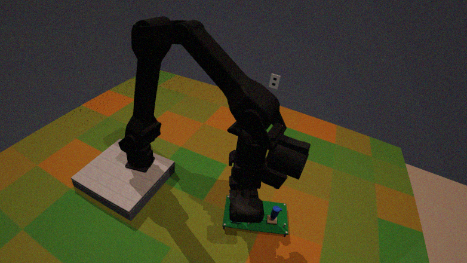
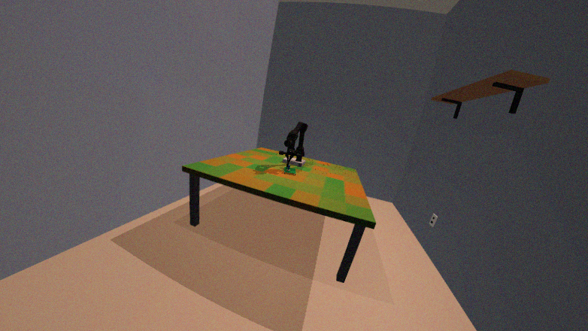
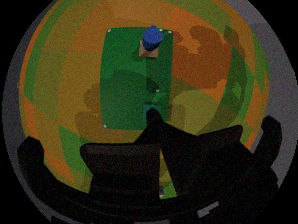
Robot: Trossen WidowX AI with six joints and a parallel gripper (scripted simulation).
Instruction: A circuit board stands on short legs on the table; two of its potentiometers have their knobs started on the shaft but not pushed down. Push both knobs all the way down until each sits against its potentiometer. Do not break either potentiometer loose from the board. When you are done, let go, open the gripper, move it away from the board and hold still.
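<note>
Now: gripper tip 1 cm above the black knob. Round my gripper tip: blue knob 9 cm ahead, 2 cm to the left, 1 cm below.
</note>
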